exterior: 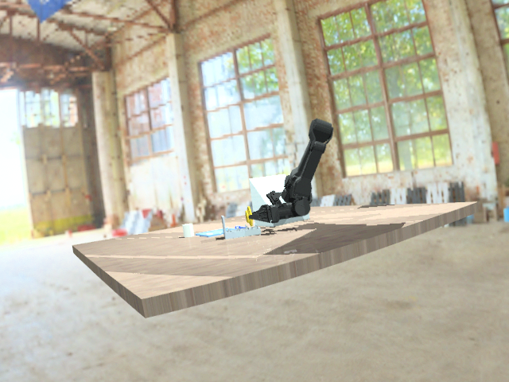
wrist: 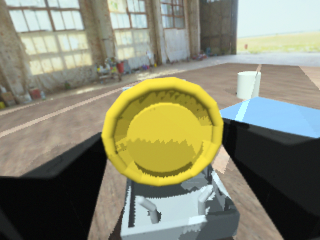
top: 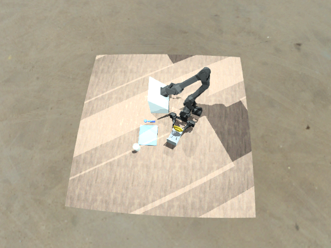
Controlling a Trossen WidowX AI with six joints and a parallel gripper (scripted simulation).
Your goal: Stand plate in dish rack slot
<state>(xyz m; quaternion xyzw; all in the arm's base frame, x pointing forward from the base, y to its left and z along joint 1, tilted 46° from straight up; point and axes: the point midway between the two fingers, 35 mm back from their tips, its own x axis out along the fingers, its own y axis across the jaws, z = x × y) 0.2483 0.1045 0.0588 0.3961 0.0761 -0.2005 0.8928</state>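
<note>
Right now the yellow plate is 1 cm behind my gripper tip. Also, from my gripper tip: mat: 21 cm to the right, 6 cm below, 2 cm ahead; dish rack: 4 cm below, 2 cm ahead, 1 cm to the right; blue spoon: 21 cm to the right, 9 cm behind, 6 cm below.
</note>
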